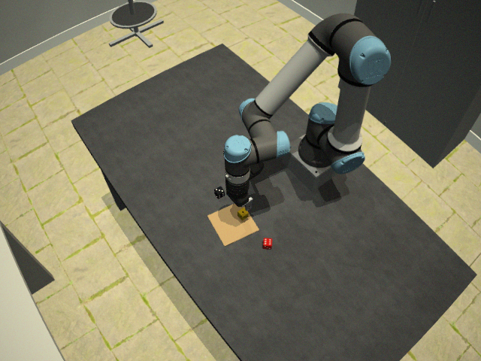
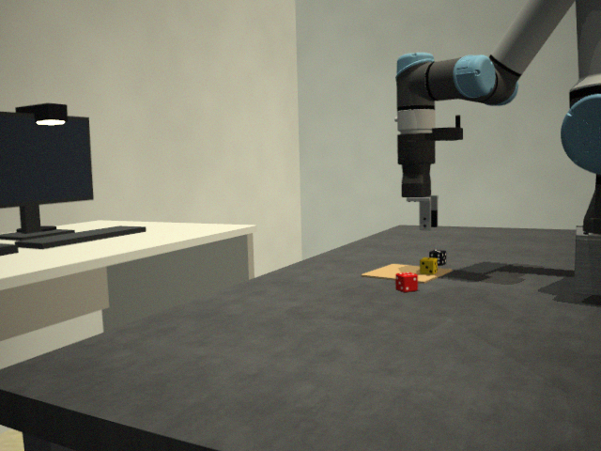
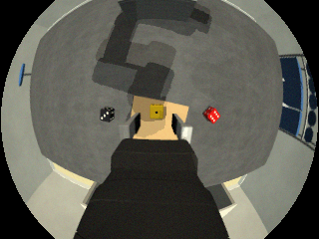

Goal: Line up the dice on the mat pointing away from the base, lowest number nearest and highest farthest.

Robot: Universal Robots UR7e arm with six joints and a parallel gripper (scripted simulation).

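Now: hand 130 mm to the left of the black die, 100 mm above it and 20 mm short of it. Also, from my hand: tan mat: 110 mm below, 50 mm ahead; yellow die: 90 mm below; red die: 150 mm to the left, 100 mm below, 10 mm behind.
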